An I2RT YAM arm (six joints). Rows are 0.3 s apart.
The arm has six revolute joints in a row. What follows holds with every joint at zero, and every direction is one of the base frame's.
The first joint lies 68 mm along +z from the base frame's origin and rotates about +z.
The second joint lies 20 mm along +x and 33.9 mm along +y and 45.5 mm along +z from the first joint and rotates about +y.
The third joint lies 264 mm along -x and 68.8 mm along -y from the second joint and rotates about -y.
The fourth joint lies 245 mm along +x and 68.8 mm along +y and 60 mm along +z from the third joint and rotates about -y.
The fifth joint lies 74 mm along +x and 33.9 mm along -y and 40.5 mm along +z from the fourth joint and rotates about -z.
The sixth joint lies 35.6 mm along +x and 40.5 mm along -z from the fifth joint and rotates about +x.
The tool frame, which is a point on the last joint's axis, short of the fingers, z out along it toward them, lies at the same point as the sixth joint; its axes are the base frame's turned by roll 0, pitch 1.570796 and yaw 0 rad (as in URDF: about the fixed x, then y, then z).
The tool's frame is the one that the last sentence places.
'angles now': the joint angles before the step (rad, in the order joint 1, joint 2, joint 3, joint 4, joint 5, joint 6). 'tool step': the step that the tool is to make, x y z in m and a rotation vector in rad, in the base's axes. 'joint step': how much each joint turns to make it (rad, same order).
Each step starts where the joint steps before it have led.
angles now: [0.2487 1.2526 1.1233 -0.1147 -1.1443 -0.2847]
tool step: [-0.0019 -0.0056 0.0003 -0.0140 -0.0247 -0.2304]
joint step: [-0.0030 -0.0458 -0.0472 0.0693 0.2265 0.0548]
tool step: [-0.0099 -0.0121 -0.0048 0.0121 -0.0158 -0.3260]
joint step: [-0.0045 -0.0884 -0.0935 0.0744 0.3173 0.0730]
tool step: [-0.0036 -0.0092 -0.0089 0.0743 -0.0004 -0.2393]
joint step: [-0.0033 -0.0464 -0.0857 0.1048 0.2302 0.1008]
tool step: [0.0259 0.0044 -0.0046 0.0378 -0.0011 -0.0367]
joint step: [-0.0026 0.1058 0.0297 0.0998 0.0330 0.0399]
